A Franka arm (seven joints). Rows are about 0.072 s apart.
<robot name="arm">
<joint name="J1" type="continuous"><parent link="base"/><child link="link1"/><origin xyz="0 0 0.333" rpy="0 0 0"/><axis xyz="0 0 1"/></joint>
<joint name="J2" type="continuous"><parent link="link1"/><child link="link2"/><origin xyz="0 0 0" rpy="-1.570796 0 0"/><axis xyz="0 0 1"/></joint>
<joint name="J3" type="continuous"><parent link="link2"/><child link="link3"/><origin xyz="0 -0.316 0" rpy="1.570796 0 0"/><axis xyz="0 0 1"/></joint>
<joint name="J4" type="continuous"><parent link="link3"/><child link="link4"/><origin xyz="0.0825 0 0" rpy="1.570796 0 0"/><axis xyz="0 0 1"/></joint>
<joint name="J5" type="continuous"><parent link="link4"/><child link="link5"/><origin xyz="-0.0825 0.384 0" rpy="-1.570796 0 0"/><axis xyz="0 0 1"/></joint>
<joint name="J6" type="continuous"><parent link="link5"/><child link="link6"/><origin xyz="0 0 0" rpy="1.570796 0 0"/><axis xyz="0 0 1"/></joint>
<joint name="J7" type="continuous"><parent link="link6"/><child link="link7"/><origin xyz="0.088 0 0" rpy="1.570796 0 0"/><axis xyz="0 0 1"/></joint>
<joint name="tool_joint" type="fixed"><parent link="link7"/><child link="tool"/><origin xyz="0 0 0.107" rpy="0 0 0"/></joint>
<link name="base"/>
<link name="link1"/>
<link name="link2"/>
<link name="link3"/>
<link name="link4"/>
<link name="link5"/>
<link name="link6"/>
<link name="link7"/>
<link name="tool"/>
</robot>
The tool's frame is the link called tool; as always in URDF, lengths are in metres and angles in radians. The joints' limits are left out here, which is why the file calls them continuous.
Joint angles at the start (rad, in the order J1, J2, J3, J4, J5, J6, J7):
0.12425, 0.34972, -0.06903, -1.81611, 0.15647, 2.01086, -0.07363
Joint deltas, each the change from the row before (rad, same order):
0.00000, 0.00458, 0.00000, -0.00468, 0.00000, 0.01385, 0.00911
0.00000, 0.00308, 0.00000, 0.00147, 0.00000, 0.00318, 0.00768
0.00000, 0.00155, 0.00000, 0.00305, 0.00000, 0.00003, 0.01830
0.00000, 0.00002, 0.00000, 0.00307, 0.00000, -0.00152, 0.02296
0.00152, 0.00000, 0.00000, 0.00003, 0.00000, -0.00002, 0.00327
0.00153, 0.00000, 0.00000, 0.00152, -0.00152, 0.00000, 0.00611
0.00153, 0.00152, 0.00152, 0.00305, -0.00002, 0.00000, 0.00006
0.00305, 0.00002, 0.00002, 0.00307, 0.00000, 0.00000, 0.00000
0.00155, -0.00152, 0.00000, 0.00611, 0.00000, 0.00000, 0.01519
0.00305, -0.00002, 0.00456, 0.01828, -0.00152, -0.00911, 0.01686
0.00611, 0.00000, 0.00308, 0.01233, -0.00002, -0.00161, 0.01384
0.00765, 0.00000, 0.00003, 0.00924, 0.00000, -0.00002, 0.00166
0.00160, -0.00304, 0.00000, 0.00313, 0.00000, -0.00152, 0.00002
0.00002, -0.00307, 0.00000, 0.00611, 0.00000, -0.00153, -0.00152
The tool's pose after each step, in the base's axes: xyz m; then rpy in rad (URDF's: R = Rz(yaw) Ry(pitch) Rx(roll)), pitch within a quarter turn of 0, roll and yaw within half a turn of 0. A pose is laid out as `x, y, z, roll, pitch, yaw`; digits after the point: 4 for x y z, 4 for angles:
0.6196, 0.0459, 0.3323, -3.0259, 0.1452, 0.0514
0.6204, 0.0459, 0.3313, -3.0275, 0.1446, 0.0434
0.6212, 0.0460, 0.3316, -3.0302, 0.1451, 0.0251
0.6218, 0.0461, 0.3329, -3.0334, 0.1461, 0.0023
0.6218, 0.0470, 0.3329, -3.0338, 0.1464, 0.0005
0.6221, 0.0479, 0.3335, -3.0359, 0.1455, -0.0034
0.6228, 0.0498, 0.3339, -3.0354, 0.1440, -0.0003
0.6234, 0.0518, 0.3352, -3.0352, 0.1410, 0.0028
0.6249, 0.0530, 0.3388, -3.0366, 0.1350, -0.0106
0.6281, 0.0581, 0.3462, -3.0369, 0.1277, -0.0178
0.6305, 0.0641, 0.3515, -3.0363, 0.1187, -0.0219
0.6322, 0.0692, 0.3556, -3.0355, 0.1097, -0.0156
0.6326, 0.0704, 0.3589, -3.0347, 0.1051, -0.0137
0.6338, 0.0706, 0.3634, -3.0334, 0.0974, -0.0117

